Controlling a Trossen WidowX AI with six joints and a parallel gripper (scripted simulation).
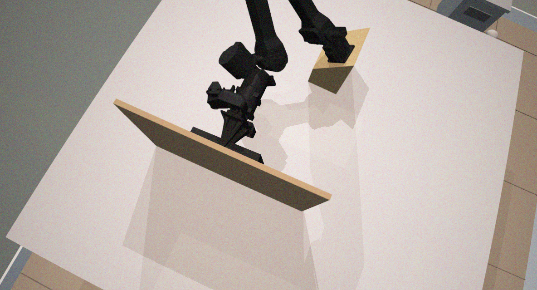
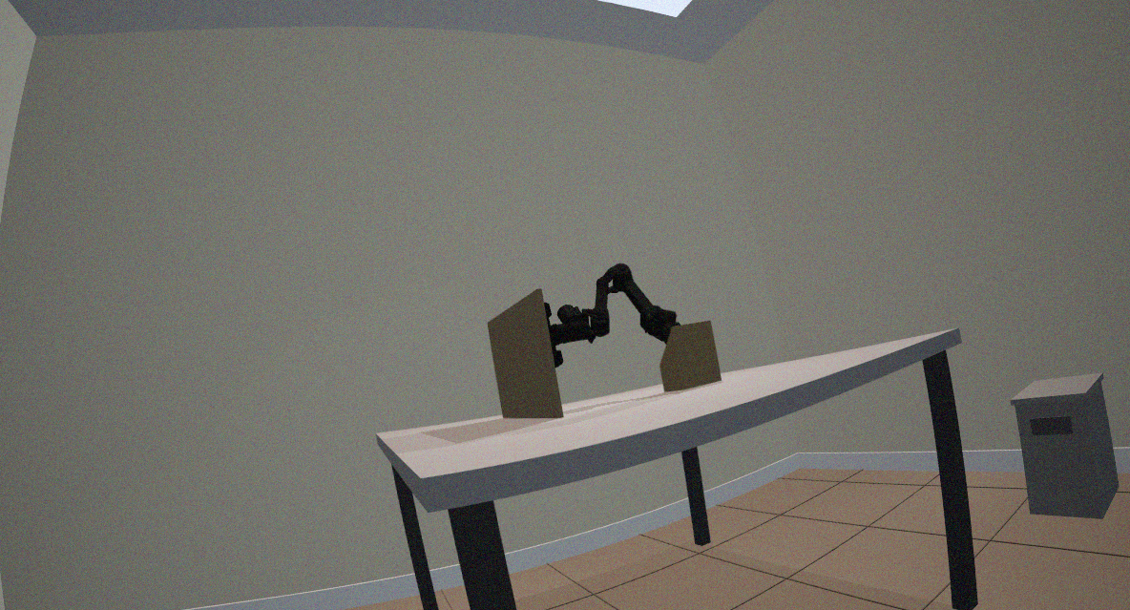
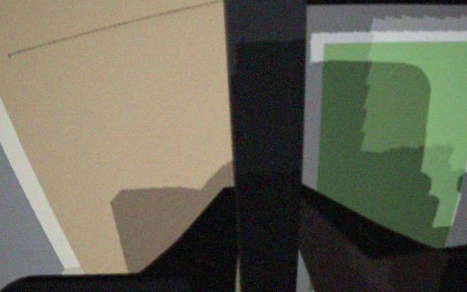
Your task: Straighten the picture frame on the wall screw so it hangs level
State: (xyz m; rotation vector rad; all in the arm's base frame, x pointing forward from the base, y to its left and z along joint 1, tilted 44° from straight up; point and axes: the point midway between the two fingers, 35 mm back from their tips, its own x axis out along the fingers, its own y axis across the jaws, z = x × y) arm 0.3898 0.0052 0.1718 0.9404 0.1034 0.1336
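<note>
My gripper tip is now 5 cm above the black picture frame and 1 cm to the right of it. Round my gripper tip: wooden wall panel (7 cm below, 1 cm to the left, 1 cm ahead).
</note>
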